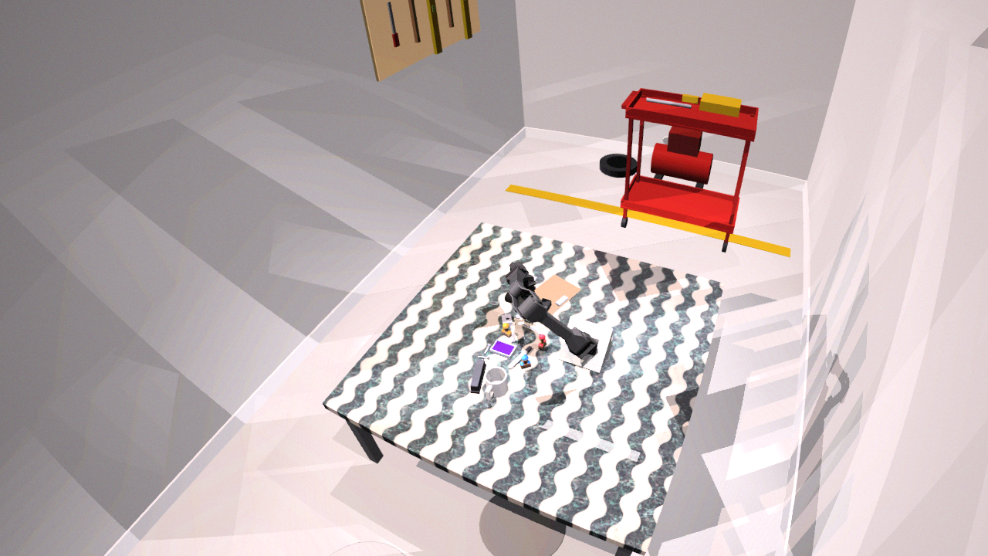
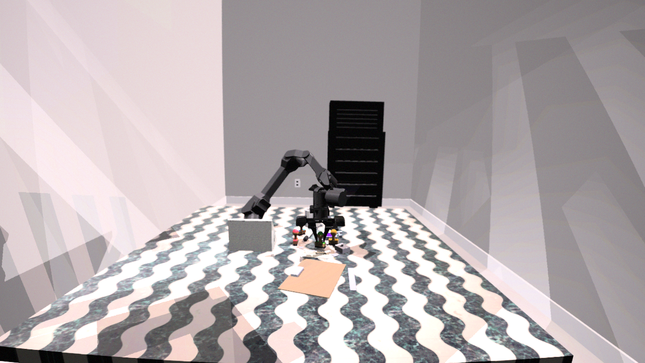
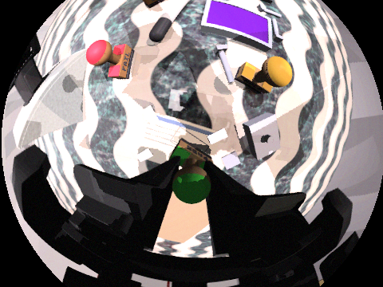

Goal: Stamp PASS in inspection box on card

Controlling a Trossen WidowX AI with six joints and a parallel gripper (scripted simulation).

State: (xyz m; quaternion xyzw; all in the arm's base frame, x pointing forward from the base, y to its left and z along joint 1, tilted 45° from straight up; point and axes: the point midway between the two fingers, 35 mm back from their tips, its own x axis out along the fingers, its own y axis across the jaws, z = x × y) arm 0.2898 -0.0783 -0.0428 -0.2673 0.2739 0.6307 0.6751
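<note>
My gripper tip is 9 cm to the right of the yellow stamp, 6 cm short of it and 3 cm above it. Also, from my gripper tip: ink pad (18 cm to the left, 4 cm below, 4 cm ahead); then pink stamp (10 cm to the left, 10 cm behind, 3 cm below); then green stamp (right at my gripper tip).
</note>
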